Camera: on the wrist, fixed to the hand. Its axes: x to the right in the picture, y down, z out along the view.
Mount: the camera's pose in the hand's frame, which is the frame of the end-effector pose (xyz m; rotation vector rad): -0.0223 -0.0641 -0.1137 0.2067 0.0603 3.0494
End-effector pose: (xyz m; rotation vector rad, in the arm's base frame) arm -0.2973 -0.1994 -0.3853 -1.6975 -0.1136 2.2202
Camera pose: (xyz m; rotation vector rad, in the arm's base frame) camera -0.1703 -0.1625 -0.3796 0.1519 -1.4317 -0.4288
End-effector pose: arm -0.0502 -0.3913 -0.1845 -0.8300 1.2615 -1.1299
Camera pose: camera -0.1723 -0.3756 -0.1358 1.3746 0.8546 1.2490
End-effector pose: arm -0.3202 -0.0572 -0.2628 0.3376 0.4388 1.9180
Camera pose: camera -0.3080 -0.0722 -0.3938 -0.4530 0.1474 -1.2130
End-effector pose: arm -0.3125 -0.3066 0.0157 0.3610 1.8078 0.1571
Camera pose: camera -0.4270 -0.3650 0.0477 -2.4812 0.3189 -1.6657
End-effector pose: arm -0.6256 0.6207 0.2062 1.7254 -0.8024 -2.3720
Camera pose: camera -0.5002 0.6438 0.1704 -0.4814 -1.3738 0.1011
